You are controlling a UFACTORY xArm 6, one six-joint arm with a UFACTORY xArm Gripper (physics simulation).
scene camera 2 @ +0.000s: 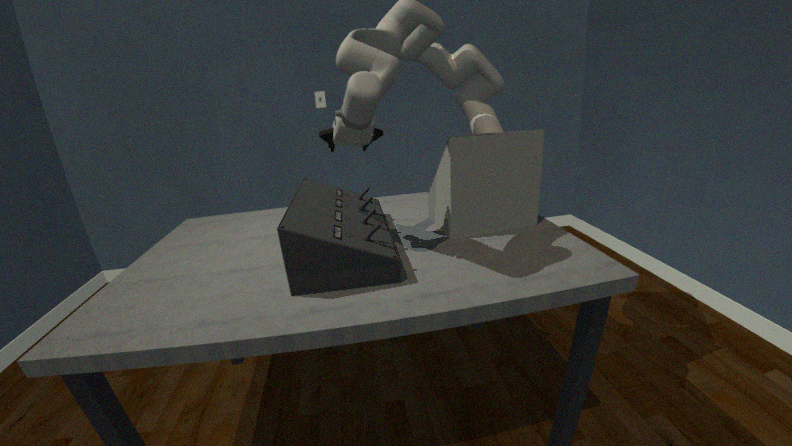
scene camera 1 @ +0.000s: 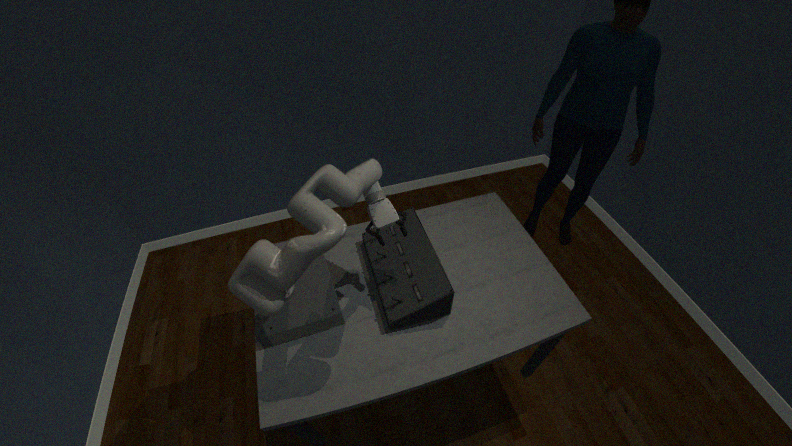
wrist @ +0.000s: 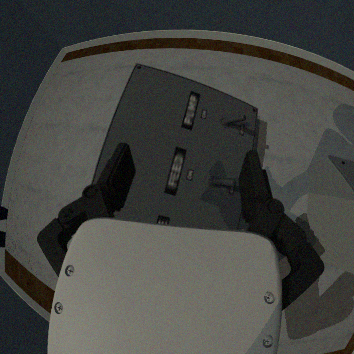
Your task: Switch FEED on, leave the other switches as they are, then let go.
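Seen in the pictures: gripper, between the fingertips: (scene camera 2: pixel 347 146) (scene camera 1: pixel 394 240) (wrist: pixel 186 159); arm's base, origin of its link: (scene camera 2: pixel 498 156).
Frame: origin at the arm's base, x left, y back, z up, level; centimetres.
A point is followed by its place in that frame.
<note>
A dark sloped switch box (scene camera 1: pixel 432 265) @(x -10.3, y -59.2, z -6.4 cm) (scene camera 2: pixel 326 265) @(x 25.0, y -56.9, z -15.1 cm) (wrist: pixel 142 115) @(x -14.0, y -57.3, z -7.0 cm) stands on the table with a row of levers. Its labels are blurred. The FEED label (scene camera 1: pixel 407 269) @(x -5.4, y -50.4, z -10.3 cm) (scene camera 2: pixel 338 215) @(x 6.3, y -51.9, z -10.2 cm) (wrist: pixel 176 171) @(x -5.3, y -50.4, z -10.3 cm) is second from the box's near end in the scene views. The FEED switch lever (scene camera 1: pixel 386 277) @(x -5.1, y -41.3, z -9.8 cm) (scene camera 2: pixel 370 217) @(x 7.9, y -43.4, z -11.2 cm) (wrist: pixel 223 184) @(x -4.0, y -42.3, z -10.5 cm) lies on the side towards the arm base, partly in shadow in the wrist view. Its exact setting is hard to tell. My gripper (scene camera 1: pixel 392 238) @(x -3.0, y -46.4, z 6.8 cm) (scene camera 2: pixel 348 149) @(x -3.0, y -46.4, z 6.8 cm) (wrist: pixel 186 159) @(x -3.0, y -46.4, z 6.8 cm) is open and empty, above the box and apart from the levers.
The PUMP lever (scene camera 1: pixel 394 301) @(x -17.1, y -40.4, z -10.5 cm) (scene camera 2: pixel 378 232) @(x 12.0, y -42.3, z -14.5 cm) (wrist: pixel 237 122) @(x -15.8, y -40.8, z -10.6 cm) is beside the FEED lever, at the near end. More levers lie towards the far end. The arm's pedestal (scene camera 2: pixel 493 182) @(x 8.7, y -6.5, z -5.8 cm) stands on the table (scene camera 1: pixel 498 265) @(x -12.6, y -93.4, z -22.0 cm) (scene camera 2: pixel 221 277) @(x 8.5, y -85.4, z -22.0 cm). A person (scene camera 1: pixel 604 83) stands beyond the table.
</note>
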